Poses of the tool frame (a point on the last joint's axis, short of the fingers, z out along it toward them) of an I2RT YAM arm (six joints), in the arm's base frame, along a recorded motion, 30 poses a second.
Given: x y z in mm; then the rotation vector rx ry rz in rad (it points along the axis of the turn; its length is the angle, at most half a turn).
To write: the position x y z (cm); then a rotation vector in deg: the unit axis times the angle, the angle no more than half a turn. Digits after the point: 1 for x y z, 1 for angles.
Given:
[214 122 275 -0.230 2.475 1.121]
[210 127 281 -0.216 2.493 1.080]
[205 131 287 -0.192 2.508 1.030]
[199 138 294 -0.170 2.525 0.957]
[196 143 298 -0.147 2.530 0.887]
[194 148 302 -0.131 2.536 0.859]
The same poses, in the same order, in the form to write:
[21.4 12.2 27.5 -13.2 141.8 64.2]
[21.0 12.7 28.1 -12.4 142.8 61.9]
[20.5 13.1 28.7 -11.0 143.7 59.0]
[19.9 13.8 29.4 -9.7 144.7 54.8]
[19.6 14.3 29.8 -8.4 145.0 50.8]
[19.4 14.8 30.2 -7.5 145.3 49.2]

